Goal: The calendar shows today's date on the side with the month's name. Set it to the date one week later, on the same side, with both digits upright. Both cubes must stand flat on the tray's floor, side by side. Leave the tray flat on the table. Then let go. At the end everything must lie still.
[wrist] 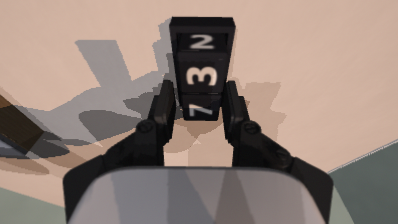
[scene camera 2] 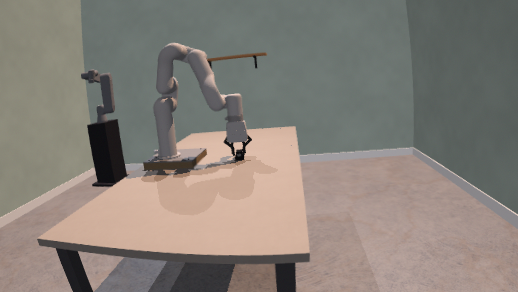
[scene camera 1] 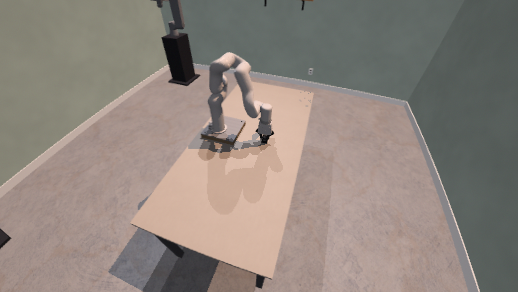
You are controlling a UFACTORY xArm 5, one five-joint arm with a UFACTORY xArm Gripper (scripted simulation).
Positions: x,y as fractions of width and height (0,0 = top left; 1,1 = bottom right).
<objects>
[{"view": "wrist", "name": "my gripper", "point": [0.50,0.42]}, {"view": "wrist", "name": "black calendar block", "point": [0.49,0.48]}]
</objects>
